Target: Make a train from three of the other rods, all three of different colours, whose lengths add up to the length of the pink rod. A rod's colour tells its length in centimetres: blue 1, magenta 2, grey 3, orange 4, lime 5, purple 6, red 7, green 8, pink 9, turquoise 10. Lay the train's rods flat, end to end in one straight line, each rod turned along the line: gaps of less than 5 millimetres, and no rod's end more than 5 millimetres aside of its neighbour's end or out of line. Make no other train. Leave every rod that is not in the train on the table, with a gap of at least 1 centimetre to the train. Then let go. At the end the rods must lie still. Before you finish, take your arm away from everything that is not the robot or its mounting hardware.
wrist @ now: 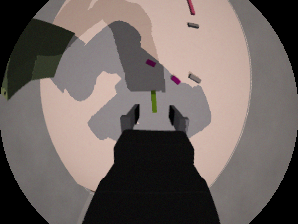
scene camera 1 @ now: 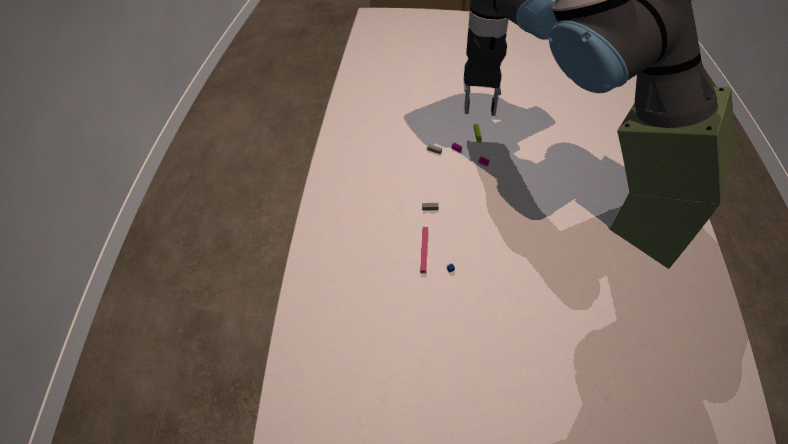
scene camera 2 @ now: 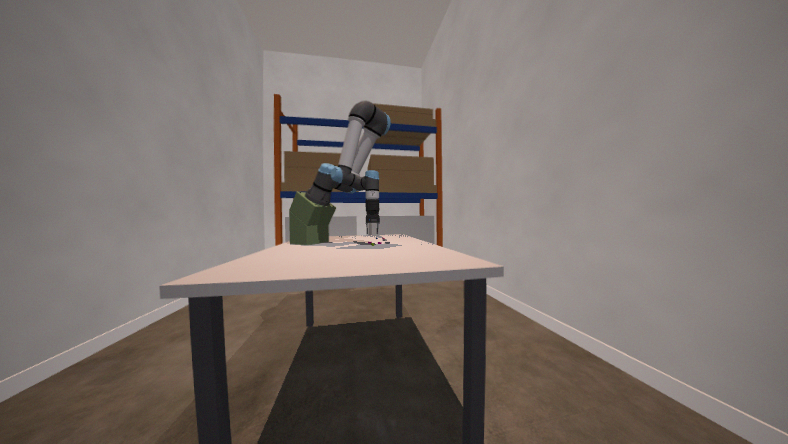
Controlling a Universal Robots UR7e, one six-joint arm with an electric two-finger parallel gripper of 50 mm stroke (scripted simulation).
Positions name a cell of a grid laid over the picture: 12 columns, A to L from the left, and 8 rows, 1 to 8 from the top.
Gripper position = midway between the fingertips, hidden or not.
I see my gripper (scene camera 1: H3).
My gripper shows as well in the wrist view (wrist: G4).
